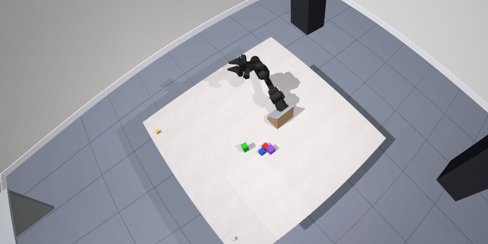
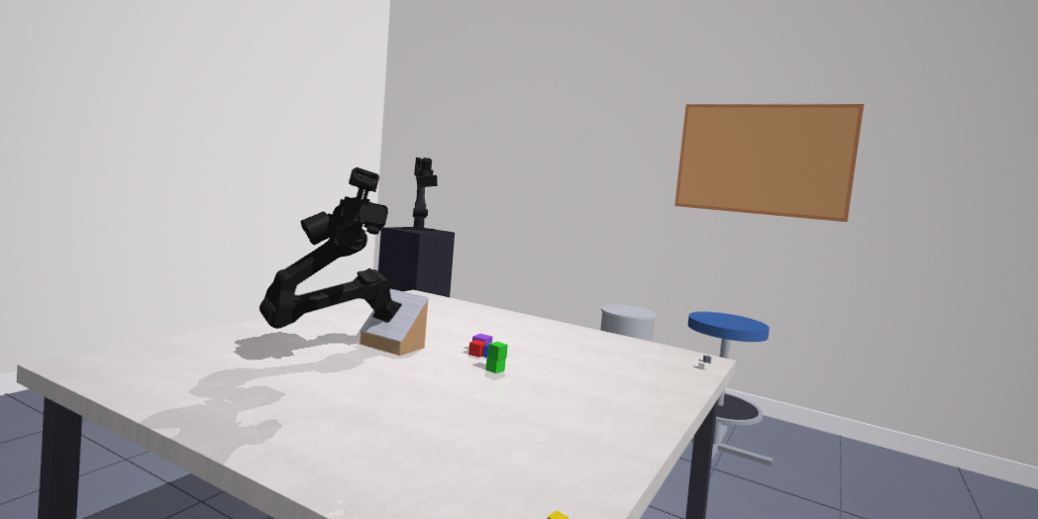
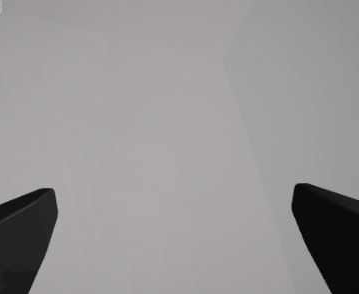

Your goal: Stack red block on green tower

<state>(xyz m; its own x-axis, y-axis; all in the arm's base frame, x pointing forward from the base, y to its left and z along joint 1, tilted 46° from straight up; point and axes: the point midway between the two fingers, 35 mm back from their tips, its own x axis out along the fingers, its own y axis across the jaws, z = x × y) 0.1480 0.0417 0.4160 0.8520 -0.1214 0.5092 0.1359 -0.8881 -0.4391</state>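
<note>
The red block is 400 mm to the left of my gripper tip, 400 mm below it and 40 mm ahead of it. Round my gripper tip: small yellow block (610 mm ahead, 410 mm below, 160 mm to the right); then blue block (420 mm to the left, 400 mm below, 80 mm ahead); then purple block (440 mm to the left, 400 mm below, 30 mm ahead).
</note>
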